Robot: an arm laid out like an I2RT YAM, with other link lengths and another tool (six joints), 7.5 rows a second.
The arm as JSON. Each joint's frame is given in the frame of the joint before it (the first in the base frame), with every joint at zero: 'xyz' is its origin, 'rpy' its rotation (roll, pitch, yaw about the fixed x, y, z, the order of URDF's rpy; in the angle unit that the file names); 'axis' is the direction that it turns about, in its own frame. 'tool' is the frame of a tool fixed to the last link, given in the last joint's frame.
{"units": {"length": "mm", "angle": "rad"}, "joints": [
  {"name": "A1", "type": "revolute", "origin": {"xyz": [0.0, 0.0, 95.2], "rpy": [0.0, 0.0, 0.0]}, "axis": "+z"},
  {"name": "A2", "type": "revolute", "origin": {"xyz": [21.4, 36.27, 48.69], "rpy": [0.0, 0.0, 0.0]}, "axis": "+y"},
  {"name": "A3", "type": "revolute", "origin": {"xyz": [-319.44, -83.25, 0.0], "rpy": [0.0, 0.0, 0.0]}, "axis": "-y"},
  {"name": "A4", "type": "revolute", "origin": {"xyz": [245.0, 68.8, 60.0], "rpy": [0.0, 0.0, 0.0]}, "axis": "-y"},
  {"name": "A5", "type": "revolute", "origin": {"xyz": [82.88, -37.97, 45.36], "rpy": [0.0, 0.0, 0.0]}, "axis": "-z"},
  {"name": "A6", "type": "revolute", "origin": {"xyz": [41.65, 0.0, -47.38], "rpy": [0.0, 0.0, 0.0]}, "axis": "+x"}
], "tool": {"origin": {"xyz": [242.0, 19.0, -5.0], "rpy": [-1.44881, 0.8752, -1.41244]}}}
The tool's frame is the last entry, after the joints.
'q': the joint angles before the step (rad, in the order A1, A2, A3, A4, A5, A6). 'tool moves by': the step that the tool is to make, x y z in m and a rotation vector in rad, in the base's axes. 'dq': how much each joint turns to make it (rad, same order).
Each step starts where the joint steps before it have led.
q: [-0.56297, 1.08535, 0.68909, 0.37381, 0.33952, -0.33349]
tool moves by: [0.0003, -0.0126, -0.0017, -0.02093, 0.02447, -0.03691]
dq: [0.00015, 0.04054, 0.00971, 0.03253, 0.03772, -0.03198]
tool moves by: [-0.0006, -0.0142, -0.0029, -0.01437, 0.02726, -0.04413]
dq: [-0.00029, 0.04455, 0.01701, 0.02300, 0.04444, -0.02788]
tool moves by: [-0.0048, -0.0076, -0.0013, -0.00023, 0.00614, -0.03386]
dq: [-0.00008, 0.01387, 0.00691, 0.00309, 0.03387, -0.00282]
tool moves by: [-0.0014, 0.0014, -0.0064, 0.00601, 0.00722, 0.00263]
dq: [-0.00121, -0.00473, -0.01467, 0.00010, -0.00388, 0.00121]
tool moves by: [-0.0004, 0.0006, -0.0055, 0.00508, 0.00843, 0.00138]
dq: [-0.00028, -0.00002, -0.00877, -0.00094, -0.00164, -0.00032]
